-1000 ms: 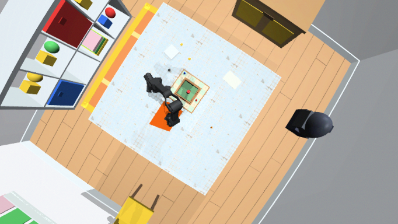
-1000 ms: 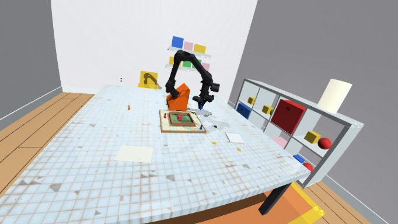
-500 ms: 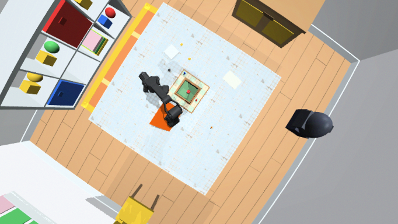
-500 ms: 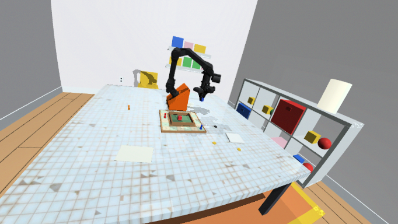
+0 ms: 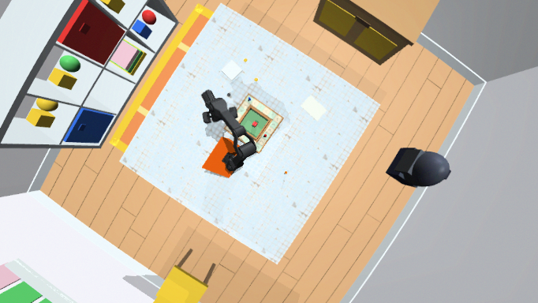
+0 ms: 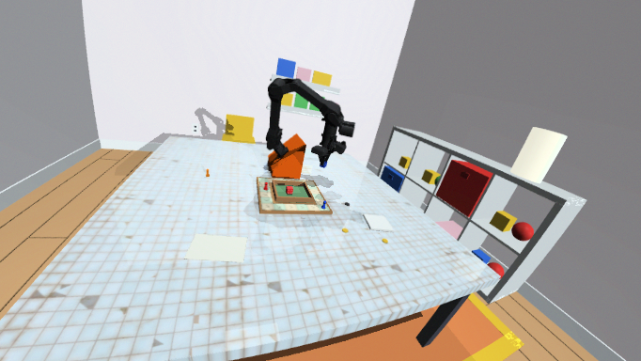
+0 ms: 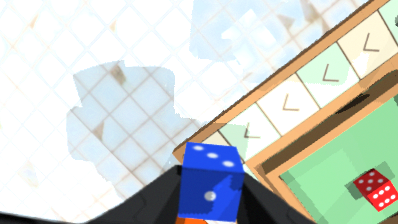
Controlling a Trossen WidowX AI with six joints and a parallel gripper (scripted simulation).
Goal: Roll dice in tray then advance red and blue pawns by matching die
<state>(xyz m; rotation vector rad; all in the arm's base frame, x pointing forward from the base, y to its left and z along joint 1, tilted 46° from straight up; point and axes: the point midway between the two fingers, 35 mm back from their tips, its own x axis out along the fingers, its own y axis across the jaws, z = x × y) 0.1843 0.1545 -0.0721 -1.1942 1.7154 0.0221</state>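
Now: gripper tip 26 cm to the left of the red pawn, 10 cm above it and 6 cm short of it. The rest, counted from my gripper tip: blue die (right at my gripper tip); red die (16 cm to the right, 10 cm below, 9 cm ahead); dark disc (15 cm ahead, 12 cm below, 10 cm to the left).
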